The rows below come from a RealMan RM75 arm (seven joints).
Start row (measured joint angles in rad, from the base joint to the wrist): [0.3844 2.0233 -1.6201 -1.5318 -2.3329 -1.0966 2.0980]
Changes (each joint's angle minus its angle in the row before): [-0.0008 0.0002 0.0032 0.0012 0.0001 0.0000 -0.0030]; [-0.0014 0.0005 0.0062 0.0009 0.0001 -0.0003 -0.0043]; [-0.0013 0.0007 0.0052 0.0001 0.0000 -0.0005 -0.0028]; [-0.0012 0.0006 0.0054 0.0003 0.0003 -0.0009 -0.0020]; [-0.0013 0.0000 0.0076 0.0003 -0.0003 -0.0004 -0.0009]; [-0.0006 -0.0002 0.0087 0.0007 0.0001 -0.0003 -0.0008]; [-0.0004 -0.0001 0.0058 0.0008 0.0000 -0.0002 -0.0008]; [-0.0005 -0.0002 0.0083 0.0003 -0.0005 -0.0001 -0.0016]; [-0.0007 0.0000 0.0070 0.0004 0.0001 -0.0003 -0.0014]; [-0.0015 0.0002 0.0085 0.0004 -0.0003 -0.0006 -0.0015]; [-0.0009 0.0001 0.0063 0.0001 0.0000 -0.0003 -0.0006]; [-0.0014 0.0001 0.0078 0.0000 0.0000 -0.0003 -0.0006]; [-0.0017 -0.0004 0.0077 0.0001 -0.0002 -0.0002 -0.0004]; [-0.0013 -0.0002 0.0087 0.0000 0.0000 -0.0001 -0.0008]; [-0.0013 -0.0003 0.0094 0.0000 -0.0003 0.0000 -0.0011]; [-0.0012 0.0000 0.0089 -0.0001 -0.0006 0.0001 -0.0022]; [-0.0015 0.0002 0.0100 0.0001 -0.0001 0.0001 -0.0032]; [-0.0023 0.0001 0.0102 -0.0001 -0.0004 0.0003 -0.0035]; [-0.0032 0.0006 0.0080 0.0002 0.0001 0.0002 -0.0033]
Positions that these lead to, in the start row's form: [0.3836 2.0235 -1.6169 -1.5306 -2.3328 -1.0966 2.0950]; [0.3822 2.0240 -1.6107 -1.5297 -2.3327 -1.0969 2.0907]; [0.3809 2.0247 -1.6055 -1.5296 -2.3327 -1.0974 2.0879]; [0.3797 2.0253 -1.6001 -1.5293 -2.3324 -1.0983 2.0859]; [0.3784 2.0253 -1.5925 -1.5290 -2.3327 -1.0987 2.0850]; [0.3778 2.0251 -1.5838 -1.5283 -2.3326 -1.0990 2.0842]; [0.3774 2.0250 -1.5780 -1.5275 -2.3326 -1.0992 2.0834]; [0.3769 2.0248 -1.5697 -1.5272 -2.3331 -1.0993 2.0818]; [0.3762 2.0248 -1.5627 -1.5268 -2.3330 -1.0996 2.0804]; [0.3747 2.0250 -1.5542 -1.5264 -2.3333 -1.1002 2.0789]; [0.3738 2.0251 -1.5479 -1.5263 -2.3333 -1.1005 2.0783]; [0.3724 2.0252 -1.5401 -1.5263 -2.3333 -1.1008 2.0777]; [0.3707 2.0248 -1.5324 -1.5262 -2.3335 -1.1010 2.0773]; [0.3694 2.0246 -1.5237 -1.5262 -2.3335 -1.1011 2.0765]; [0.3681 2.0243 -1.5143 -1.5262 -2.3338 -1.1011 2.0754]; [0.3669 2.0243 -1.5054 -1.5263 -2.3344 -1.1010 2.0732]; [0.3654 2.0245 -1.4954 -1.5262 -2.3345 -1.1009 2.0700]; [0.3631 2.0246 -1.4852 -1.5263 -2.3349 -1.1006 2.0665]; [0.3599 2.0252 -1.4772 -1.5261 -2.3348 -1.1004 2.0632]
